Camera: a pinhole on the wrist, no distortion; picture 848 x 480 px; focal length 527.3 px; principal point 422.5 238.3 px. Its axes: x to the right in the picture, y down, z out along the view. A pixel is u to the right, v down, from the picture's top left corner.
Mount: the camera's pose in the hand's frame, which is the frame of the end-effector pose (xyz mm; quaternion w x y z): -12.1 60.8 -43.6 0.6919 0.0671 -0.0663 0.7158
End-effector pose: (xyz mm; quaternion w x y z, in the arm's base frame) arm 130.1 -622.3 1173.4 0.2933 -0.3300 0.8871 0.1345
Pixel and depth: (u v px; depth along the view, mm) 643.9 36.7 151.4
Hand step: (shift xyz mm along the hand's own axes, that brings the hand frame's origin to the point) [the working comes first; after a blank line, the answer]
In the camera's frame: 63.6 -57.9 151.4

44.3 96.7 117.2
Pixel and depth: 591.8 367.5 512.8
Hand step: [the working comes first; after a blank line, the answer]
In the camera's frame: 164.6 125.6 512.8

-141.0 121.9 490.7
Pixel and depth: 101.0 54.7 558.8
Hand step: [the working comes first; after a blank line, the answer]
In the camera's frame: -340.7 -194.6 558.8

196.2 -372.0 441.7
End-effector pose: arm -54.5 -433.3 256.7 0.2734 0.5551 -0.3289 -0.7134
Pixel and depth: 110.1 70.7 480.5
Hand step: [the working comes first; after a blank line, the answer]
In the camera's frame: -284.7 -152.7 480.5

152.2 -303.7 375.2
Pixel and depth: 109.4 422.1 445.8
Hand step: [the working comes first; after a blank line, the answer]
In the camera's frame: -264.7 155.4 445.8

-156.6 -288.0 344.2
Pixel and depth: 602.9 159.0 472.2
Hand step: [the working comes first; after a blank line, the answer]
In the camera's frame: 161.5 -71.0 472.2

55.5 133.1 450.7
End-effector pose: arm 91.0 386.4 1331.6 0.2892 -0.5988 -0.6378 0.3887
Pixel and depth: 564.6 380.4 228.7
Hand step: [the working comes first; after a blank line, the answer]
In the camera's frame: 61.6 61.6 228.7

-74.8 76.3 192.5
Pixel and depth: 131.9 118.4 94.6
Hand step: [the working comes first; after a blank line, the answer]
In the camera's frame: -52.1 -21.5 94.6

11.6 -7.4 39.6
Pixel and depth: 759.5 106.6 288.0
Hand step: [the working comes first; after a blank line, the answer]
In the camera's frame: 184.1 -71.9 288.0

54.9 189.8 274.0
